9 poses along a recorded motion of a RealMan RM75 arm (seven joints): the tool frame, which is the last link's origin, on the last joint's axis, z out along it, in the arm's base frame.
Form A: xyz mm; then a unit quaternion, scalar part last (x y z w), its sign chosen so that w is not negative.
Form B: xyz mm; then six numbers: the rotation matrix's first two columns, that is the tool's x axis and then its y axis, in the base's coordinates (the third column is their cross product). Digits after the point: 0 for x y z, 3 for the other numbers.
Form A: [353 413 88 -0.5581 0.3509 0.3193 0.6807]
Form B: [353 413 88 0.550 0.043 -0.834 -0.826 0.173 -0.536]
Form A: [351 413 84 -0.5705 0.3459 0.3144 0.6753]
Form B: [351 413 84 0.563 0.030 -0.826 -0.819 0.151 -0.553]
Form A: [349 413 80 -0.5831 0.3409 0.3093 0.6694]
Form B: [349 413 80 0.576 0.017 -0.817 -0.812 0.129 -0.570]
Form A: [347 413 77 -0.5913 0.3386 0.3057 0.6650]
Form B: [347 413 77 0.584 0.006 -0.812 -0.807 0.114 -0.579]
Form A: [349 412 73 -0.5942 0.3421 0.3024 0.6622]
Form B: [349 412 73 0.583 -0.006 -0.812 -0.807 0.111 -0.580]
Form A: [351 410 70 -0.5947 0.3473 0.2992 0.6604]
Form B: [351 410 70 0.580 -0.018 -0.815 -0.808 0.114 -0.578]
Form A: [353 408 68 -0.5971 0.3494 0.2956 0.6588]
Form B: [353 408 68 0.581 -0.028 -0.813 -0.807 0.112 -0.580]
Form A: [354 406 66 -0.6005 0.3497 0.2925 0.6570]
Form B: [354 406 66 0.584 -0.036 -0.811 -0.804 0.108 -0.584]
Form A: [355 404 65 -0.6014 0.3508 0.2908 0.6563]
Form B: [355 404 65 0.585 -0.040 -0.810 -0.804 0.108 -0.585]
